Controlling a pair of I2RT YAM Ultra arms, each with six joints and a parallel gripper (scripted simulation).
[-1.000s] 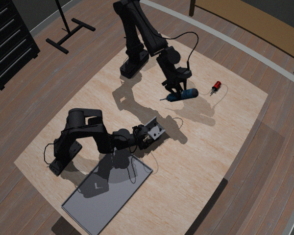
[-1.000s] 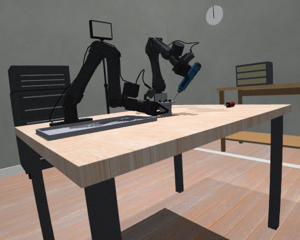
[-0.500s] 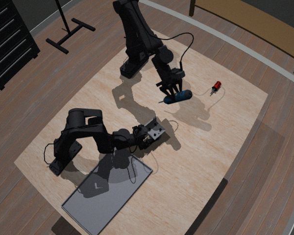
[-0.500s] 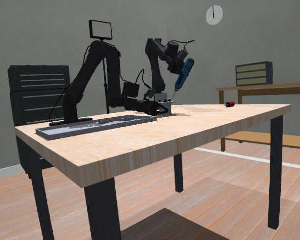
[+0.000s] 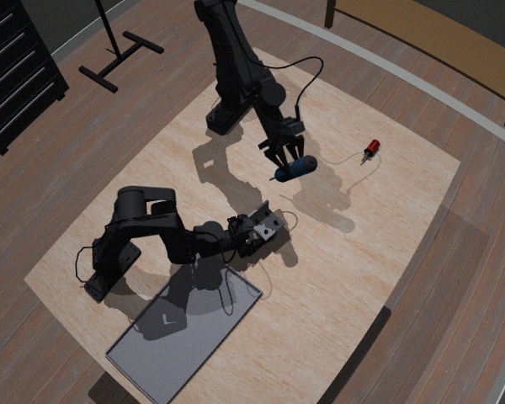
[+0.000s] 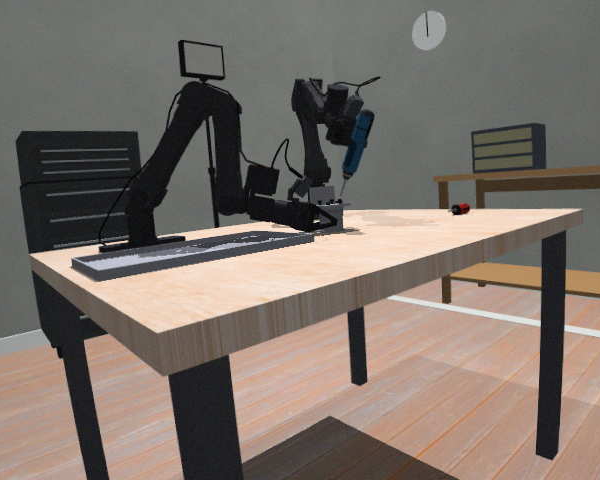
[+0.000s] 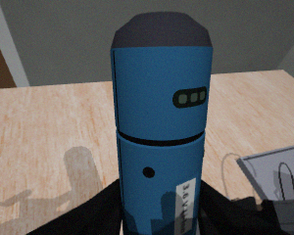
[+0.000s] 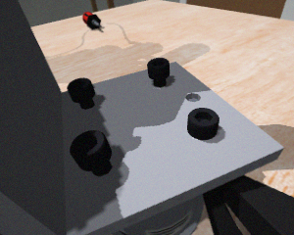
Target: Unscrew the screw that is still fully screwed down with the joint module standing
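Right now the grey bracket is 5 cm above my right hand. The rest, counted from my right hand: shallow grey tray: 5 cm behind, 35 cm to the right, 2 cm below; small red-handled screwdriver: 15 cm ahead, 41 cm to the left, 1 cm below.
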